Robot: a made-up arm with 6 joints.
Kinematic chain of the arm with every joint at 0, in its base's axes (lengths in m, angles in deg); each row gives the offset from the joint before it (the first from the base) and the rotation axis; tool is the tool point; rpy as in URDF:
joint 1: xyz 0 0 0.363 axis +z
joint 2: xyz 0 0 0 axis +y
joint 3: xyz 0.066 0 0.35 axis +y
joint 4: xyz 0.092 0 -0.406 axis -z
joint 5: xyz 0 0 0 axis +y
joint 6: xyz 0.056 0 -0.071 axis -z
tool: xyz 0 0 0 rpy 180 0 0
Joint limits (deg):
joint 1: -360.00..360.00
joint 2: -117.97..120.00
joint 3: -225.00..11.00
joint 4: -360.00..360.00
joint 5: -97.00..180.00
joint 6: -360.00..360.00
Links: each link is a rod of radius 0.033 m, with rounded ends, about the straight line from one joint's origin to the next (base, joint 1, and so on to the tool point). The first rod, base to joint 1, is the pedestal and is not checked.
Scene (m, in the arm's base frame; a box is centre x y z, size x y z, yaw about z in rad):
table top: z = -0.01
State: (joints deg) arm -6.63 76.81 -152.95 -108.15 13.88 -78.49
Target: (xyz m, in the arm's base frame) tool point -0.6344 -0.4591 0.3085
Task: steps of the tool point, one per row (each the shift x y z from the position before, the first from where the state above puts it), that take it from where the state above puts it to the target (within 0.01 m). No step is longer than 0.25 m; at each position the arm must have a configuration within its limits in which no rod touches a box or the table.
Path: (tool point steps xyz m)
1: -0.0427 -0.2024 -0.0032
2: -0.0909 -0.1850 -0.0032
3: -0.1331 -0.1561 -0.0032
4: -0.1665 -0.1179 -0.0032
5: -0.1890 -0.0727 -0.0031
6: -0.1995 -0.0236 -0.0032
7: -0.1973 0.0260 -0.0030
8: -0.1830 0.0730 -0.0030
9: -0.1574 0.1146 -0.0030
10: -0.1227 0.1478 -0.0030

